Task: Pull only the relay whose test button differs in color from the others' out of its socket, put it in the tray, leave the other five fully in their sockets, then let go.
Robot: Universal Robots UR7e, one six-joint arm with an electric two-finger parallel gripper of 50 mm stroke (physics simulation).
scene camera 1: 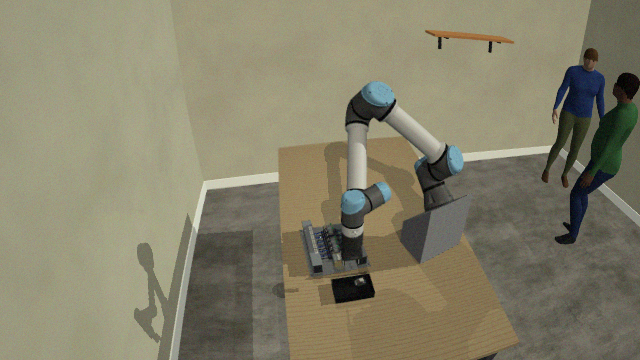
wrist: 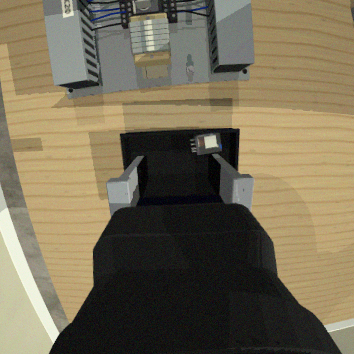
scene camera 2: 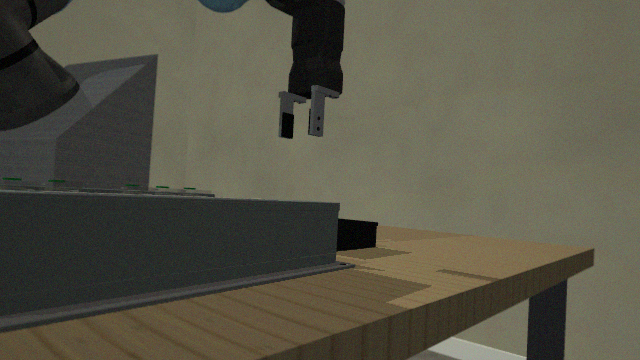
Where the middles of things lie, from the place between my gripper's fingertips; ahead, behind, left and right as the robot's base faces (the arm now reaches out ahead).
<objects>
The black tray (wrist: 173, 169) lies 150 mm below my hand and 40 mm to the left of it.
</objects>
